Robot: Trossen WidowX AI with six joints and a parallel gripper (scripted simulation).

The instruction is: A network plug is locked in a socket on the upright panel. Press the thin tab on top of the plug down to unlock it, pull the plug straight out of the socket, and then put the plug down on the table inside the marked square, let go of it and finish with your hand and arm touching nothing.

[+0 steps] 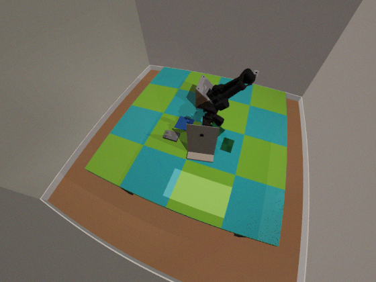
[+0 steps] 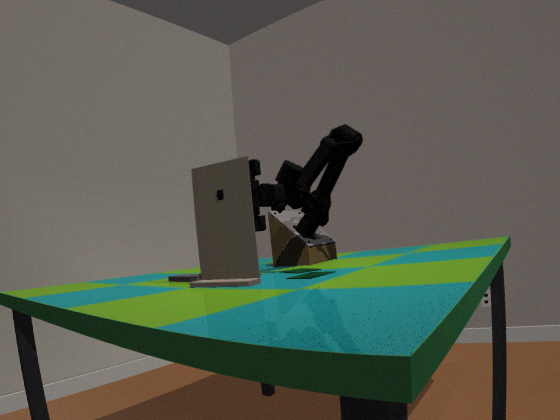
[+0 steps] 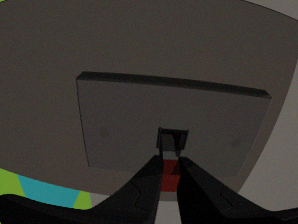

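Right now my gripper tip is 21 cm to the left of the blue marked square, 21 cm above it and 15 cm past it. Also, from my gripper tip: grey panel 8 cm below, 4 cm ahead, 1 cm to the left; then network plug right at my gripper tip; then dark green board 21 cm below, 14 cm to the left, 11 cm behind.
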